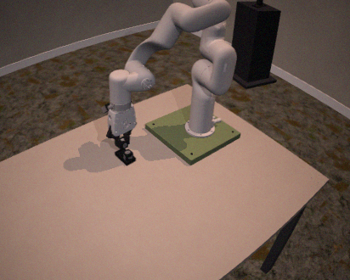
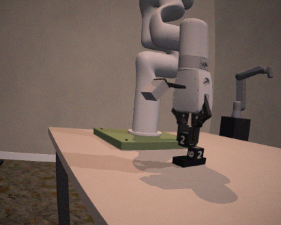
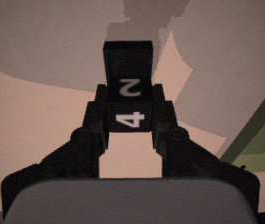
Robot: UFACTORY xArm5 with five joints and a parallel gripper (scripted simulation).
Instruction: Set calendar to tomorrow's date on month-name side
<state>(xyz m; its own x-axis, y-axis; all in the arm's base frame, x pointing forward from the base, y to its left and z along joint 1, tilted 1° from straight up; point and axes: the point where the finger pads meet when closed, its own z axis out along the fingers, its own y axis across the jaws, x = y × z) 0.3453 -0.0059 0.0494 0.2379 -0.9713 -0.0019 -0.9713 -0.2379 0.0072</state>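
Right now the black calendar tray is 20 mm to the left of my hand and 70 mm below it.
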